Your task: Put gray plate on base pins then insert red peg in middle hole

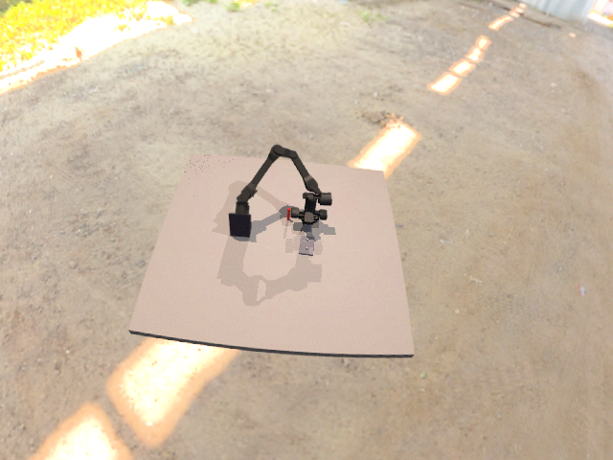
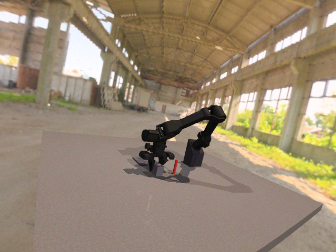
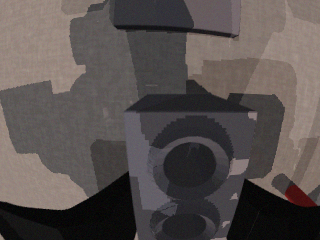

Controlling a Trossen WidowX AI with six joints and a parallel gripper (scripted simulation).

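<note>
The base is 20 mm behind my gripper tip and 140 mm to the right of it. The rest, counted from my gripper tip: gray plate (30 mm above); red peg (100 mm behind, 50 mm to the left, 30 mm above).
</note>
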